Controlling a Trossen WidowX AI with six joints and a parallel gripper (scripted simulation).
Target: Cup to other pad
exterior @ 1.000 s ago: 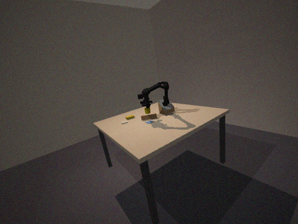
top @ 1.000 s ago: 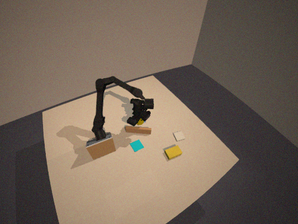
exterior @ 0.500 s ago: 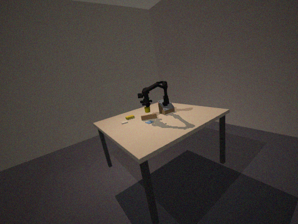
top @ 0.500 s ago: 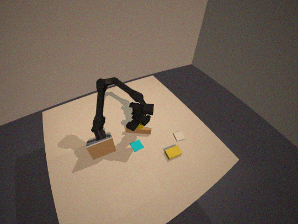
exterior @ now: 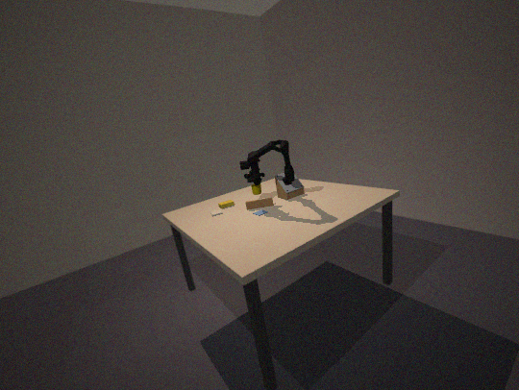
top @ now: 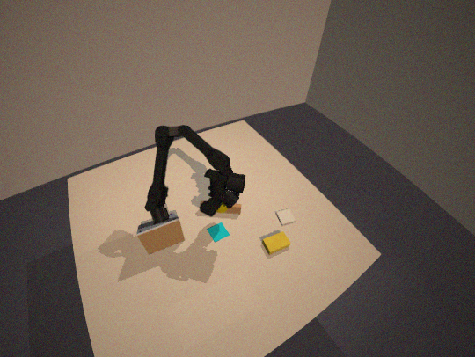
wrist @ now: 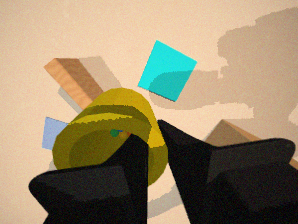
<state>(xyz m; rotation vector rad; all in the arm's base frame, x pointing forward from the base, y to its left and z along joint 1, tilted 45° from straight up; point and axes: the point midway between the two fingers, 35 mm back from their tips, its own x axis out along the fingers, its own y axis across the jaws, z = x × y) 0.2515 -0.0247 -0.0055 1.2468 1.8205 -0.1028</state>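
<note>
Now: the cyan pad 2 cm behind my gripper tip, 5 cm to the right of it and 13 cm below it. The rest, counted from my gripper tip: yellow cup: 2 cm ahead, 2 cm to the left; then wooden bar: 4 cm ahead, 6 cm to the left, 11 cm below; then light blue pad: 9 cm ahead, 17 cm to the left, 13 cm below.
</note>
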